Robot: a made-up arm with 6 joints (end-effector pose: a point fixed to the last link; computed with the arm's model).
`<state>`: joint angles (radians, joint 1 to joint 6).
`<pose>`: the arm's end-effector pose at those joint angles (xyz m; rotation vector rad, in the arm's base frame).
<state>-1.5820 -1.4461 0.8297 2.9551 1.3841 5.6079</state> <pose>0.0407 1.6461 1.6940 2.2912 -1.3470 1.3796</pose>
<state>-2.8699 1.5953 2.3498 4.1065 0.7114 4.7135</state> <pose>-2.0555 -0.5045 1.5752 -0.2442 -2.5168 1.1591</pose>
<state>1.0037 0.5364 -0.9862 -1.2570 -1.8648 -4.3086</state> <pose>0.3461 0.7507 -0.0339 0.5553 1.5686 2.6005</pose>
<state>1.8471 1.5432 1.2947 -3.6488 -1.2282 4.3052</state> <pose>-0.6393 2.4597 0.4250 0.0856 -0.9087 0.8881</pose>
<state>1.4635 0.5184 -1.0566 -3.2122 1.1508 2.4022</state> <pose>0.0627 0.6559 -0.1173 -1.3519 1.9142 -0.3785</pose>
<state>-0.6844 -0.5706 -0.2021 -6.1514 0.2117 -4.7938</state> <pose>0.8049 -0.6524 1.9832 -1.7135 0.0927 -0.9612</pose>
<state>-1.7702 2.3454 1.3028 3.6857 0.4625 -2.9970</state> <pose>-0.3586 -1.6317 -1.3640 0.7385 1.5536 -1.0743</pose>
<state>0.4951 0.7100 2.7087 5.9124 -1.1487 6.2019</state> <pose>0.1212 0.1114 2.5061 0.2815 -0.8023 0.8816</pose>
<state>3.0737 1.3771 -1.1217 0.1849 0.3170 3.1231</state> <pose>0.0108 -0.0078 -0.3407 -0.1400 0.9623 -0.0401</pose>
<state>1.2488 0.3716 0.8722 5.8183 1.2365 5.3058</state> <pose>0.5723 1.5518 2.2669 2.2264 -0.7803 1.3618</pose>
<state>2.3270 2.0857 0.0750 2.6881 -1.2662 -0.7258</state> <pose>-0.3722 0.4691 -1.3174 1.9005 1.9148 -1.1248</pose>
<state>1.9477 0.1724 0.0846 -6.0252 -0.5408 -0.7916</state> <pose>-0.6596 1.7101 1.3670 -0.1950 0.8174 1.5494</pose>
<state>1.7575 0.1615 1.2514 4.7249 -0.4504 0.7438</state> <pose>-0.2203 0.8793 2.8111 1.2119 -0.2024 2.3785</pose>
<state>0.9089 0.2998 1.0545 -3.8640 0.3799 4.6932</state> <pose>0.8846 1.1842 2.4952 -0.5944 -0.9115 0.8494</pose>
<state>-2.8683 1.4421 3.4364 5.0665 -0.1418 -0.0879</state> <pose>-0.3403 -0.1122 1.9565 -1.3666 -0.8853 -0.9404</pose>
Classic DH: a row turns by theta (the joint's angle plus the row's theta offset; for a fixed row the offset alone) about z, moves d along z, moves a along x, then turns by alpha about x. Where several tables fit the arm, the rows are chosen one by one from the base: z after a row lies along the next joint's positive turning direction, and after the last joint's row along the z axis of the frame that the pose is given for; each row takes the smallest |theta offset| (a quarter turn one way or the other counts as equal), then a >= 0, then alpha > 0; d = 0 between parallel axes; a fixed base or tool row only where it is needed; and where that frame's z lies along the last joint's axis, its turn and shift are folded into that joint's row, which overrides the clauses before.
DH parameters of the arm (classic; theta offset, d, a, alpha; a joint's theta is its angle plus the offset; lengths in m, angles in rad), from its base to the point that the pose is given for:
joint 1: 0 0.5208 0.1867 -1.5708
joint 2: -1.5708 0 0.9155 3.1416
joint 3: 0 0 0.1359 -1.5708
joint 4: 0 -1.3834 0 1.5708
joint 5: 0 0 0 -1.5708
joint 6: 1.5708 -0.1223 0 1.5708
tool (fixed): -1.5708 0 0 0

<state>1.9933 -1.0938 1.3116 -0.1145 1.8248 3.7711</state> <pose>0.7501 -1.6354 1.6615 0.1047 1.1441 -0.5696</pose>
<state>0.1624 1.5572 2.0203 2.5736 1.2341 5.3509</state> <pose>2.3176 0.4426 1.2038 -1.6879 -0.1987 1.1017</pose>
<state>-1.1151 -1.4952 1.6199 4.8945 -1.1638 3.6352</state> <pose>-0.8517 1.9887 0.5123 1.0360 0.2934 0.8742</pose>
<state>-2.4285 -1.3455 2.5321 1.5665 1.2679 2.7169</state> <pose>1.3368 1.0019 -0.3290 -1.7177 0.7121 -0.2500</pose>
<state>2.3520 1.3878 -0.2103 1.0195 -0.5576 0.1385</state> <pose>-0.7694 0.8542 -0.8020 2.5231 0.3720 -1.3601</pose>
